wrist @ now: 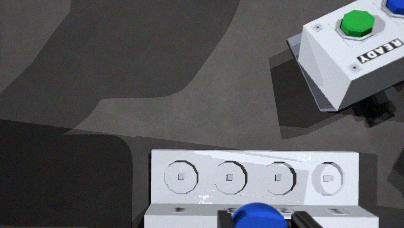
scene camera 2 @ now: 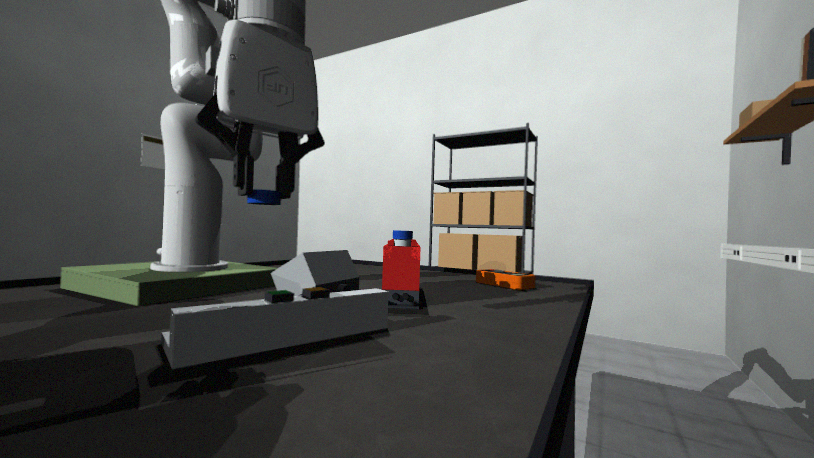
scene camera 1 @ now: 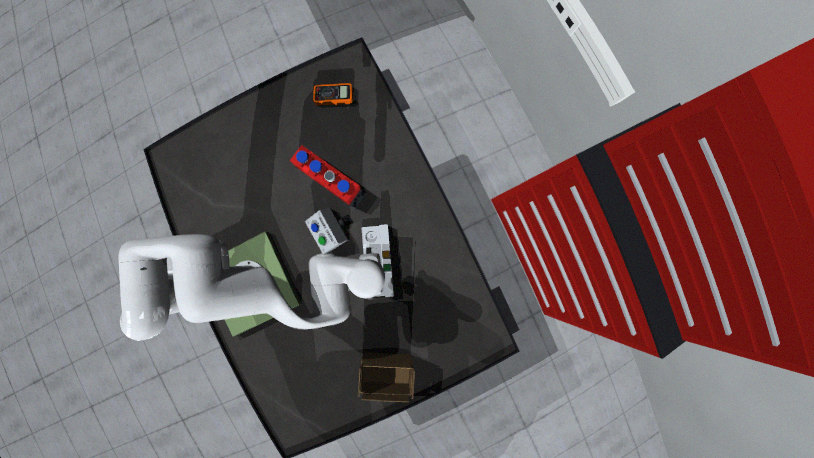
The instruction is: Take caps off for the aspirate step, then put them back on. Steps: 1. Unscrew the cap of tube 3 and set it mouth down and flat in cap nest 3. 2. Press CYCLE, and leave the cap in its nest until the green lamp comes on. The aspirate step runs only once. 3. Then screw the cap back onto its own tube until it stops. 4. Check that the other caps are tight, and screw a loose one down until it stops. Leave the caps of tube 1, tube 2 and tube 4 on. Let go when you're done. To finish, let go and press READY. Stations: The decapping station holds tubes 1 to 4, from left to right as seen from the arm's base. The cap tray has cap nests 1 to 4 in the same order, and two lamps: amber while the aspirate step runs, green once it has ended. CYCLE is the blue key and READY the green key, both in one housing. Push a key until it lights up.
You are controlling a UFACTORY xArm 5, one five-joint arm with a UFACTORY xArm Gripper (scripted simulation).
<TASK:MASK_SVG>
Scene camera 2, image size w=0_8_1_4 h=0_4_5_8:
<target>my gripper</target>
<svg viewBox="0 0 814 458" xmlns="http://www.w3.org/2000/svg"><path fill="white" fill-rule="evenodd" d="M230 20L225 24L222 42L220 42L214 95L195 117L195 122L216 136L234 158L233 186L238 187L238 195L240 196L253 193L254 158L250 156L249 151L252 133L279 138L281 159L280 164L276 166L275 191L281 192L281 199L287 199L291 197L291 190L293 192L295 187L295 163L298 163L307 153L323 147L325 144L318 128L318 90L312 50L305 46L303 39L298 33L283 24L262 18ZM307 135L308 140L302 144L299 144L298 140L302 139L304 135Z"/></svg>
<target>orange multimeter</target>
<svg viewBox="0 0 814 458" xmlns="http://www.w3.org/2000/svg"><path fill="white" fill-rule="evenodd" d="M476 270L477 283L515 290L535 288L535 275L503 270L494 271L494 269Z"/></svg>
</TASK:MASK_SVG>
